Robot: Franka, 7 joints.
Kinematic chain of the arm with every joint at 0, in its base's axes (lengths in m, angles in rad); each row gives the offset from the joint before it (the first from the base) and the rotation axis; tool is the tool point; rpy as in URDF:
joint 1: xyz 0 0 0.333 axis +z
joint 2: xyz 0 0 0 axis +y
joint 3: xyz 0 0 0.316 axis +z
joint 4: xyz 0.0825 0 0 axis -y
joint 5: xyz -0.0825 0 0.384 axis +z
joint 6: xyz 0 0 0 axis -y
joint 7: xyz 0.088 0 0 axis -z
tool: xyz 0 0 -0.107 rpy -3.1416 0 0
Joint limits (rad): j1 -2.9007..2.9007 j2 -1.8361..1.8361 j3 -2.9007..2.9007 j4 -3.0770..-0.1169 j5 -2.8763..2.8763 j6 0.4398..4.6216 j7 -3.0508..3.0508
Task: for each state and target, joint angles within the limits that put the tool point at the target. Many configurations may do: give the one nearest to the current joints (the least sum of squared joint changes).
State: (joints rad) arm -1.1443 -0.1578 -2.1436 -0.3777 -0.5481 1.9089 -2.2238
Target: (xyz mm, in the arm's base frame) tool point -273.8 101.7 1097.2
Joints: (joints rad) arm -1.1142 -0.0509 -2.1139 -0.3869 -0.5302 1.7721 -2.2238
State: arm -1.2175 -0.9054 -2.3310 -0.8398 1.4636 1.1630 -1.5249
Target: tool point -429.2 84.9 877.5
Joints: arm -1.0716 -0.4240 -2.0770 -0.8166 1.4077 0.7632 -1.5249
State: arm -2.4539 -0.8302 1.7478 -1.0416 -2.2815 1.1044 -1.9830
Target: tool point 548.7 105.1 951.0
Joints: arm -2.4235 -0.6996 1.6968 -0.7116 -2.4425 1.6518 -1.9830
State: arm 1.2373 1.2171 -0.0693 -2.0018 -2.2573 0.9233 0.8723
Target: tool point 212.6 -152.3 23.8
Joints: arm 0.9156 1.5865 -0.3954 -2.6999 -2.0435 1.0203 0.8723
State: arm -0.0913 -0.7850 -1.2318 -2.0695 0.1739 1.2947 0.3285
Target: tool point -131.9 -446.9 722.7
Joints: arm -0.2184 -0.8709 -1.0831 -1.5921 0.2367 1.4543 0.3285
